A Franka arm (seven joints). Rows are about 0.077 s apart.
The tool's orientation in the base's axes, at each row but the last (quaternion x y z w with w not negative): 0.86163 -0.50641 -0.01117 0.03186; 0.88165 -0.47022 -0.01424 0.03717; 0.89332 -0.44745 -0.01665 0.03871; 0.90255 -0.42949 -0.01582 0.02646; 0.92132 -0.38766 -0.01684 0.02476; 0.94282 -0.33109 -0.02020 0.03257
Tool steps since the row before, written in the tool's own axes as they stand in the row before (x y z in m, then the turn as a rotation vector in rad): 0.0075 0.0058 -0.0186 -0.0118 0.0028 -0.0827; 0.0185 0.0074 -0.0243 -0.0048 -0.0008 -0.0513; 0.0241 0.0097 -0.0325 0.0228 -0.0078 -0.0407; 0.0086 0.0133 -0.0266 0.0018 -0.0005 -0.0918; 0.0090 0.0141 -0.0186 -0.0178 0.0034 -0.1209; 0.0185 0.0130 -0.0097 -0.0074 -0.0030 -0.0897
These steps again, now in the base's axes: -0.0004 -0.0086 0.0190 -0.0039 0.0126 0.0825; 0.0056 -0.0182 0.0250 0.0011 0.0071 0.0510; 0.0088 -0.0233 0.0333 0.0225 -0.0114 0.0400; -0.0035 -0.0141 0.0273 0.0062 0.0021 0.0916; -0.0028 -0.0157 0.0193 -0.0088 0.0143 0.1211; 0.0069 -0.0212 0.0103 0.0014 0.0113 0.0893
